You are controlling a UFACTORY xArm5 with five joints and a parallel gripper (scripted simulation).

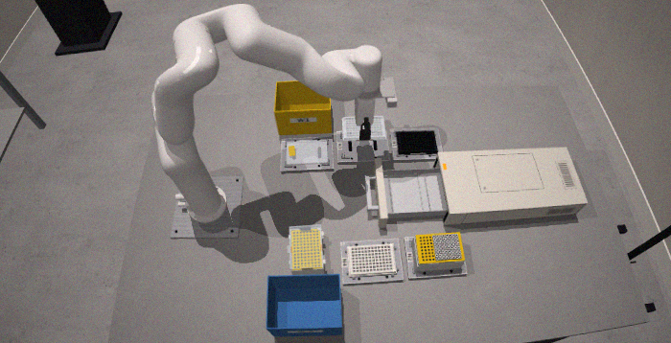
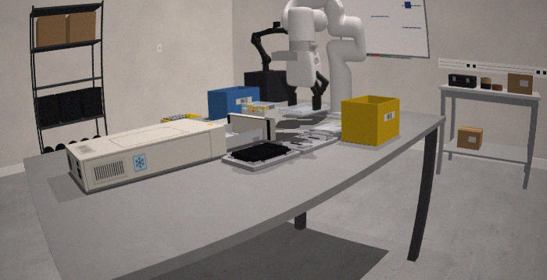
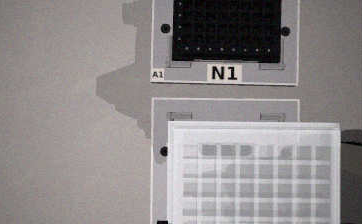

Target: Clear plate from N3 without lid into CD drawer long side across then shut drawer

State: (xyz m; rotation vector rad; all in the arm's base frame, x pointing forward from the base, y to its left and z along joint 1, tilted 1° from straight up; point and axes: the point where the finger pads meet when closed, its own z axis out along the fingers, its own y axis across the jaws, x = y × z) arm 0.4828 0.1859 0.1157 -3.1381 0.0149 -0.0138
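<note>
The drawer is 19 cm to the right of my hand, 15 cm ahead of it and 8 cm below it. From my hand the other things lie so: grey nest 11 cm below; clear plate 1 cm below; black plate 17 cm ahead, 10 cm below.
</note>
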